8 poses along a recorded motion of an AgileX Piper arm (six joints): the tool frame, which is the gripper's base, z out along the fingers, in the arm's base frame.
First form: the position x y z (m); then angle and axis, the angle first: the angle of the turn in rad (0 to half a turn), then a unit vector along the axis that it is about.
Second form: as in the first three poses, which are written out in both.
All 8 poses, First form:
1: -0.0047, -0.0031, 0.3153, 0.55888, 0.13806, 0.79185, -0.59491
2: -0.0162, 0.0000, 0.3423, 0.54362, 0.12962, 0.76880, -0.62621
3: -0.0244, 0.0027, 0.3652, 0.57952, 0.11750, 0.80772, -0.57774
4: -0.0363, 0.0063, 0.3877, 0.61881, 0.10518, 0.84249, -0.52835
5: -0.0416, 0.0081, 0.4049, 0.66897, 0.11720, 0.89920, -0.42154
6: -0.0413, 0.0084, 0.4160, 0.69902, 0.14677, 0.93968, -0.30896
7: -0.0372, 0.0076, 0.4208, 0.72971, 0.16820, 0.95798, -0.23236
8: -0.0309, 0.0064, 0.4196, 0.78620, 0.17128, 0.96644, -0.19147
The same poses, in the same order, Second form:
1: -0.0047, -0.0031, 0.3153, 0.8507, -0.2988, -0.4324, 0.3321, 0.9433, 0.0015
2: -0.0162, 0.0000, 0.3423, 0.8583, -0.3095, -0.4094, 0.3383, 0.9410, -0.0024
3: -0.0244, 0.0027, 0.3652, 0.8390, -0.3009, -0.4534, 0.3319, 0.9432, -0.0118
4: -0.0363, 0.0063, 0.3877, 0.8166, -0.2900, -0.4990, 0.3229, 0.9462, -0.0215
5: -0.0416, 0.0081, 0.4049, 0.7874, -0.2387, -0.5683, 0.2841, 0.9587, -0.0090
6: -0.0413, 0.0084, 0.4160, 0.7705, -0.1665, -0.6153, 0.2312, 0.9726, 0.0264
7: -0.0372, 0.0076, 0.4208, 0.7526, -0.1139, -0.6486, 0.1959, 0.9790, 0.0555
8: -0.0309, 0.0064, 0.4196, 0.7151, -0.0869, -0.6935, 0.1841, 0.9806, 0.0669
